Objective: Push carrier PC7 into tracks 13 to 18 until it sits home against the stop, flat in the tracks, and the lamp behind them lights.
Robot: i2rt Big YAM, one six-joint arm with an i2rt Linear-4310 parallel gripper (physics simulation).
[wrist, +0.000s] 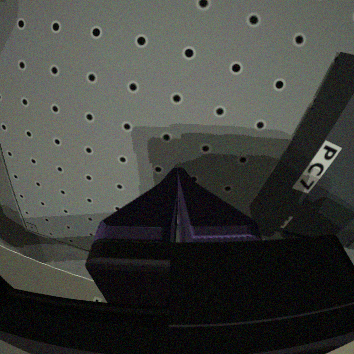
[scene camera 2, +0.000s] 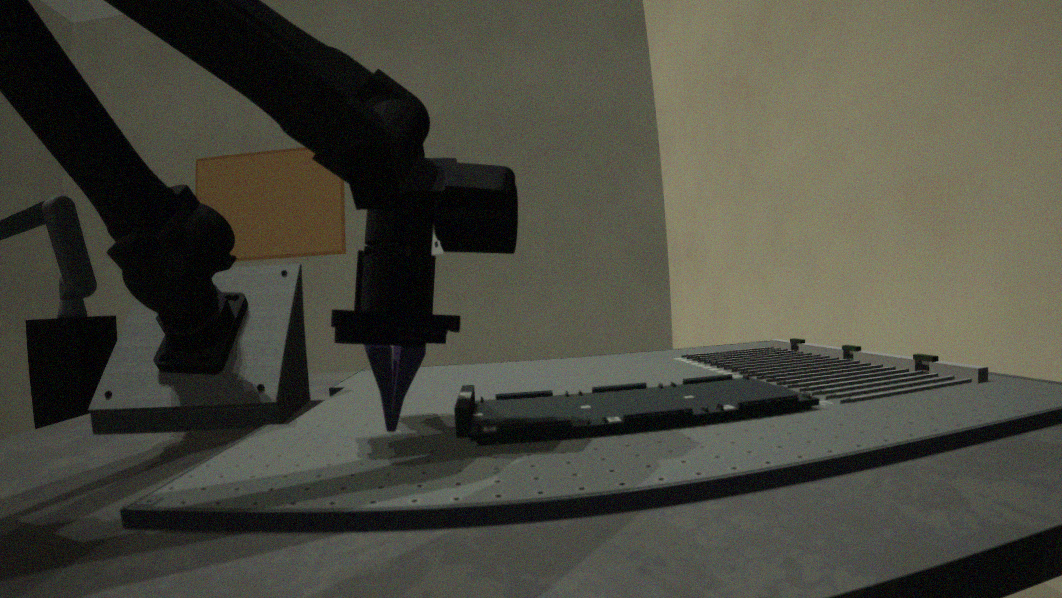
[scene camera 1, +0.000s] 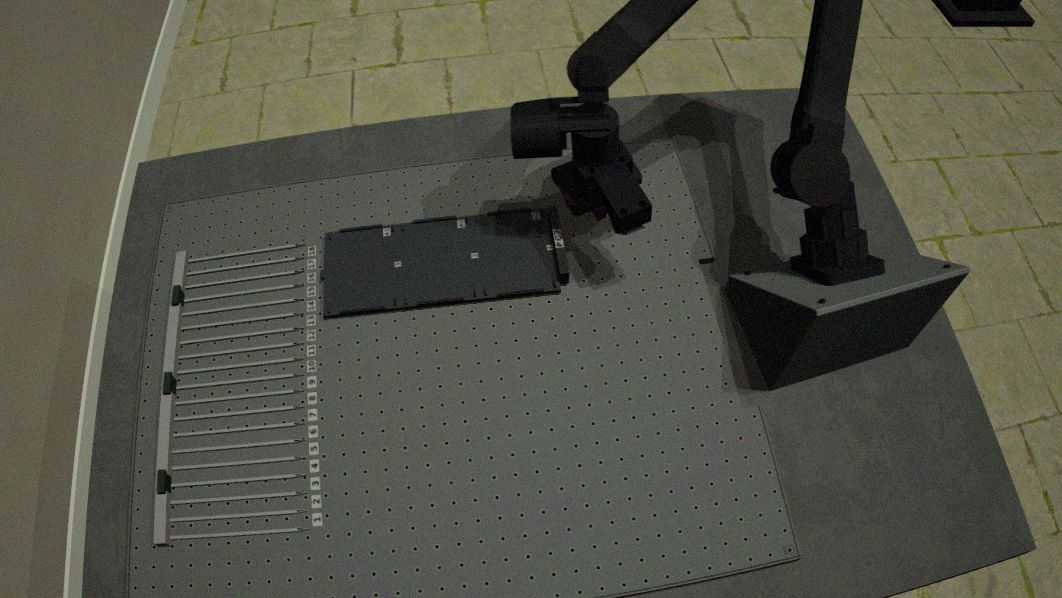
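Pixels of known places: gripper, fingertip midpoint: (wrist: pixel 177 175) (scene camera 2: pixel 390 430) (scene camera 1: pixel 597 217); arm's base, origin of the base link: (scene camera 2: pixel 204 334) (scene camera 1: pixel 836 270).
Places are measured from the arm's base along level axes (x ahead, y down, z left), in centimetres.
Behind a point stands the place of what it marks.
Note:
Carrier PC7 (scene camera 1: pixel 438 274) {z -13.9, x 48.9, y 8.2 cm} (scene camera 2: pixel 631 404) {z -16.8, x 48.1, y 8.1 cm} is a dark flat rectangular board lying on the perforated plate. Its far end is beside the number labels 13 to 18, at the open ends of those tracks (scene camera 1: pixel 245 286) {z -17.9, x 76.0, y 9.2 cm}. A raised end bar (scene camera 1: pixel 558 248) {z -13.7, x 33.1, y 6.2 cm} (scene camera 2: pixel 464 410) {z -20.8, x 32.6, y 6.5 cm} (wrist: pixel 305 135) {z -14.4, x 32.2, y 7.7 cm} with the PC7 label stands at its near end. My gripper (scene camera 2: pixel 391 429) {z -19.2, x 26.3, y 8.2 cm} (wrist: pixel 177 175) {z -19.2, x 26.3, y 8.2 cm} is shut and empty, fingertips down close above the plate, behind the end bar and apart from it. In scene camera 1 the fingertips are hidden by the arm. No lit lamp shows.
The perforated plate (scene camera 1: pixel 520 445) {z 10.9, x 42.7, y 9.2 cm} (scene camera 2: pixel 297 482) {z -28.4, x 20.9, y 9.2 cm} carries the numbered track rows. A stop rail (scene camera 1: pixel 164 438) {z 3.9, x 86.9, y 7.6 cm} with three dark green blocks (scene camera 1: pixel 176 294) {z -17.1, x 85.7, y 7.0 cm} (scene camera 1: pixel 169 382) {z -3.6, x 86.1, y 7.1 cm} (scene camera 1: pixel 163 481) {z 9.9, x 86.7, y 7.1 cm} runs behind them. The arm's wedge-shaped base (scene camera 1: pixel 854 326) {z 9.3, x 2.5, y -2.7 cm} (scene camera 2: pixel 200 401) {z -6.7, x 2.4, y 7.2 cm} stands at the plate's near edge.

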